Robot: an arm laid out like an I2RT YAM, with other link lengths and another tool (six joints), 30 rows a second.
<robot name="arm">
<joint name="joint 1" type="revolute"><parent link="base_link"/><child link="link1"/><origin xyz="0 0 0.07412" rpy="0 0 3.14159"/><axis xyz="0 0 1"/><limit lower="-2.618" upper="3.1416"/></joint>
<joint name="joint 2" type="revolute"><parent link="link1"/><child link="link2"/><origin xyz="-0.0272 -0.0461 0.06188" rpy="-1.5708 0 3.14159"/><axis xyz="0 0 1"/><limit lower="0" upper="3.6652"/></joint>
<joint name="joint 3" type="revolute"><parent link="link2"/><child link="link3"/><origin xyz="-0.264 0 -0.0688" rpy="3.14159 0 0"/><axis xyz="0 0 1"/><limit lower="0" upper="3.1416"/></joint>
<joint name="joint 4" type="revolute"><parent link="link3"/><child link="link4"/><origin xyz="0.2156 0.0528 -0.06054"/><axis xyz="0 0 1"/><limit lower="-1.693" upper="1.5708"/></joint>
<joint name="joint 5" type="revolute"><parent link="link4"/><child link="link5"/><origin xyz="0.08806 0.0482 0.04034" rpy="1.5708 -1.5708 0"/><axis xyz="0 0 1"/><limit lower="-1.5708" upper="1.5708"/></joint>
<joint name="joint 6" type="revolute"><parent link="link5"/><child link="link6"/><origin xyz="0 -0.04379 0.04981" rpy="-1.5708 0 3.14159"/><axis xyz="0 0 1"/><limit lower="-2.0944" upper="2.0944"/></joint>
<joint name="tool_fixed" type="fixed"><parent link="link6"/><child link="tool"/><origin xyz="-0.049 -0.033 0.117" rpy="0 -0.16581 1.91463"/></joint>
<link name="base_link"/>
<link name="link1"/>
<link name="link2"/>
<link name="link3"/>
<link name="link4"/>
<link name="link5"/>
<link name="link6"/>
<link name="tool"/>
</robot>
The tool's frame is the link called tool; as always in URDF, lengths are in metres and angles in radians.
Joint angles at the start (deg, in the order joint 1, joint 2, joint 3, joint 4, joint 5, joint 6):
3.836, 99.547, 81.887, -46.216, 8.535, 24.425
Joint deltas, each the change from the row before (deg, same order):
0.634, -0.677, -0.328, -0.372, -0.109, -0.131
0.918, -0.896, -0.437, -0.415, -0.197, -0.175
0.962, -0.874, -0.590, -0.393, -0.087, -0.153
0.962, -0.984, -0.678, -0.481, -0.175, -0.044
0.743, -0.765, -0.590, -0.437, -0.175, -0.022
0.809, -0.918, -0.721, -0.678, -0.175, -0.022
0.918, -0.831, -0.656, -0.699, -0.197, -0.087
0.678, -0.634, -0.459, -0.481, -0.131, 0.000
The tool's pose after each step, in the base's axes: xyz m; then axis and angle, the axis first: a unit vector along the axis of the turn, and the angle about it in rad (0 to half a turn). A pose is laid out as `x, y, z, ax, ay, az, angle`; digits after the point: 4 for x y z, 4 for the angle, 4 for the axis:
0.3530, -0.0294, 0.1425, -0.9265, 0.3412, -0.1589, 3.0304
0.3497, -0.0237, 0.1448, -0.9299, 0.3320, -0.1582, 3.0255
0.3458, -0.0182, 0.1463, -0.9334, 0.3228, -0.1565, 3.0231
0.3410, -0.0126, 0.1477, -0.9367, 0.3143, -0.1540, 3.0194
0.3366, -0.0084, 0.1483, -0.9394, 0.3078, -0.1510, 3.0169
0.3305, -0.0041, 0.1488, -0.9424, 0.3008, -0.1462, 3.0160
0.3247, 0.0006, 0.1491, -0.9459, 0.2922, -0.1409, 3.0152
0.3205, 0.0041, 0.1495, -0.9481, 0.2865, -0.1377, 3.0140

